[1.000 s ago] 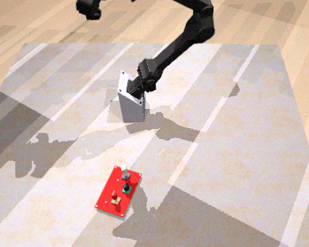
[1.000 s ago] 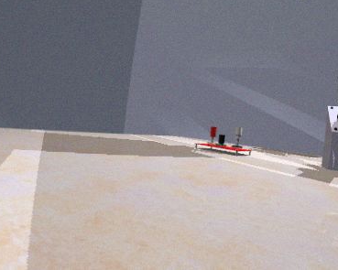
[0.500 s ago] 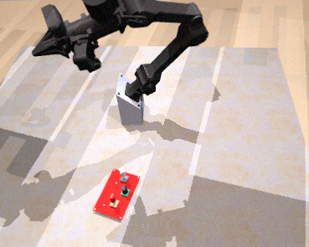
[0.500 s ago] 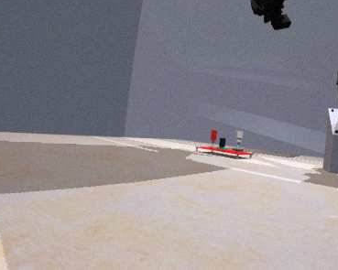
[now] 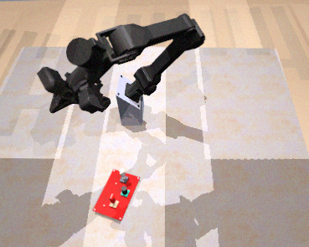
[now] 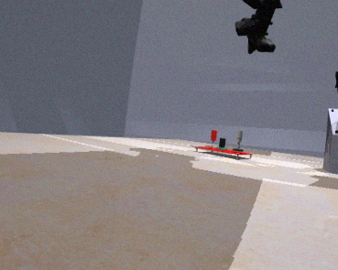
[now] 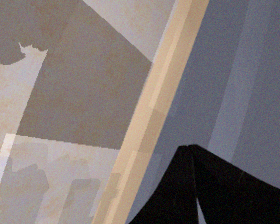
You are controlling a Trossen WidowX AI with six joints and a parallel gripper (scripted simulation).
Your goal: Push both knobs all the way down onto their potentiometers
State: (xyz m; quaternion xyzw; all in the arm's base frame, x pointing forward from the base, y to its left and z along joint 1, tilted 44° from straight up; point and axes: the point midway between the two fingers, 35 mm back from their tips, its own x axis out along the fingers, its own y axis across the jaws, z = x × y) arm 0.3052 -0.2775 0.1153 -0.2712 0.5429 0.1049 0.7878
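Now: the grey knob 320 mm below my gripper tip, 140 mm to the left of it and 10 mm behind it. The rest, counted from my gripper tip: red knob: 320 mm below, 120 mm to the left, 70 mm ahead.
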